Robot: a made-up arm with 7 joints. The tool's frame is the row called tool. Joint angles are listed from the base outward.
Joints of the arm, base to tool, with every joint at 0 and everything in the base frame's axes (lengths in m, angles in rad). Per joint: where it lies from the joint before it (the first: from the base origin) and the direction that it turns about. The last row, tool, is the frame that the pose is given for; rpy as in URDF.
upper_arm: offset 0 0 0.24 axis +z
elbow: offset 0 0 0 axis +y
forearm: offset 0 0 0.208 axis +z
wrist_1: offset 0.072 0 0 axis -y
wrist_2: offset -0.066 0 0.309 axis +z
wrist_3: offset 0 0 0 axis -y
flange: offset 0.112 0 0 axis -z
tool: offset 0 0 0 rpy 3.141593 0 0
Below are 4 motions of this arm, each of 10 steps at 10 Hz.
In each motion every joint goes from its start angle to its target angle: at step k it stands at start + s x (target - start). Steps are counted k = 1, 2, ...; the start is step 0. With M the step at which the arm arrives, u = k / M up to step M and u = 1 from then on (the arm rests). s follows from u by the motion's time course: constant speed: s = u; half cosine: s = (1 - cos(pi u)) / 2; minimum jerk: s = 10 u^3 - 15 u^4 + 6 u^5.
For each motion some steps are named. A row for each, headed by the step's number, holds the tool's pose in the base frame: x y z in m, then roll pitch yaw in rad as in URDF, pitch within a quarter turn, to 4 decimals.
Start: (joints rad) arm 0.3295 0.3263 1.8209 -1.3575 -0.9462 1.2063 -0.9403
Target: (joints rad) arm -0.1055 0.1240 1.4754 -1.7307 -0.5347 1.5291 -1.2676
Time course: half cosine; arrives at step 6
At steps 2, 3, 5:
2: -0.0759 0.4724 0.5463 2.8993 0.5176 2.7458
3: -0.0170 0.4901 0.5068 3.0223 0.5234 2.7592
5: 0.1058 0.4888 0.4434 -3.0750 0.4661 2.7203

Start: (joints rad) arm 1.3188 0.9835 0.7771 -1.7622 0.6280 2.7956 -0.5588
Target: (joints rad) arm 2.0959 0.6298 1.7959 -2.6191 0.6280 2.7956 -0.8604
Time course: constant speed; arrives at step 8
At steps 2, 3, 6, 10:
2: -0.3346 0.3617 0.1495 -2.1877 -0.2584 2.1291
3: -0.3972 0.2678 0.1742 -2.1618 -0.3090 2.3943
6: -0.4220 -0.0492 0.2308 -2.2216 -0.4677 -3.0228
10: -0.3146 -0.2161 0.2400 -2.3710 -0.5144 -2.3817

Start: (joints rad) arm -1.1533 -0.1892 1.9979 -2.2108 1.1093 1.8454 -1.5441
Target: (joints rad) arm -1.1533 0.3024 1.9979 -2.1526 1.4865 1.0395 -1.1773
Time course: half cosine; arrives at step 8
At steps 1, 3, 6, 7, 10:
1: 0.3191 0.3243 0.2333 -2.4161 -0.6287 1.5488
3: 0.3027 0.3375 0.2502 -2.0067 -0.7143 1.3327
6: 0.2687 0.3525 0.3193 -1.1899 -0.7777 1.0247
7: 0.2633 0.3512 0.3380 -1.0402 -0.7924 0.9887
10: 0.2616 0.3502 0.3448 -0.9886 -0.7987 0.9775

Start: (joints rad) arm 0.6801 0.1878 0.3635 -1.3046 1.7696 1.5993 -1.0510
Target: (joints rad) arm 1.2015 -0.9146 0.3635 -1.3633 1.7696 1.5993 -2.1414
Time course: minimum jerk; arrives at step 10
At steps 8, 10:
8: -0.1436 0.0820 0.8085 1.7117 -0.0696 -1.5779
10: -0.1588 0.0451 0.8081 1.7358 0.0485 -1.5392

